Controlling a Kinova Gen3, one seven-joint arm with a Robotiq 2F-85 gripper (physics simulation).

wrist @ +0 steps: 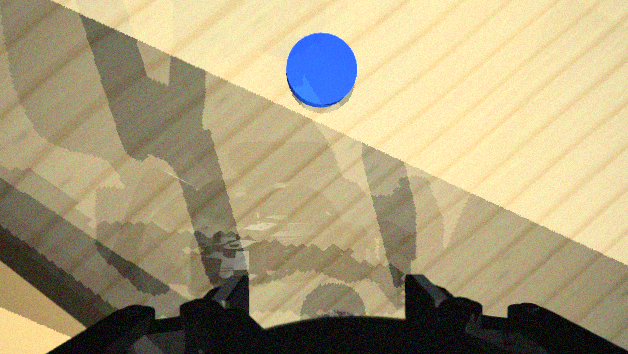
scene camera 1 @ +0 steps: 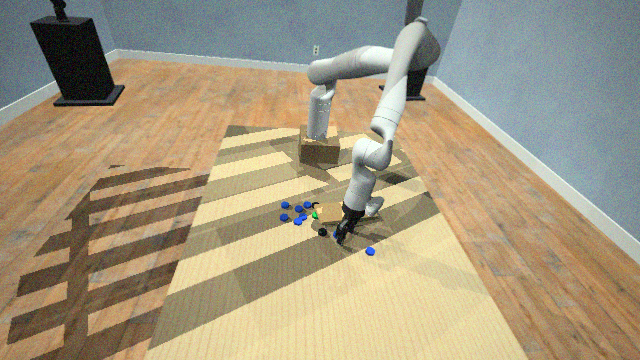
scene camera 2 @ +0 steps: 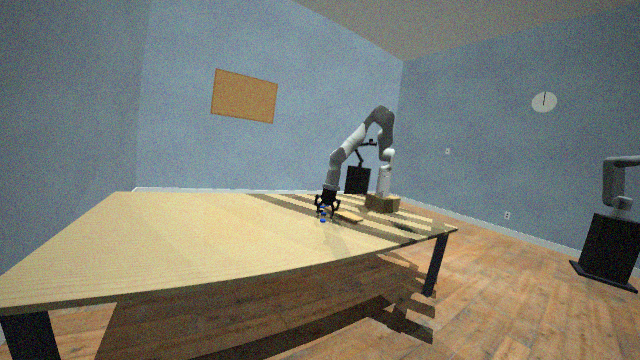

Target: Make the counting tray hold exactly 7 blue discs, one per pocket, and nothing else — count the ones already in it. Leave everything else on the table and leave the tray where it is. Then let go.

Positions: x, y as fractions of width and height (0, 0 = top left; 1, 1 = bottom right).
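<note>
My gripper (wrist: 0.52, 0.84) is here in view, and so is a wooden counting tray (wrist: 0.07, 0.87). I also see a blue disc (wrist: 0.51, 0.20), which rests on the table.
</note>
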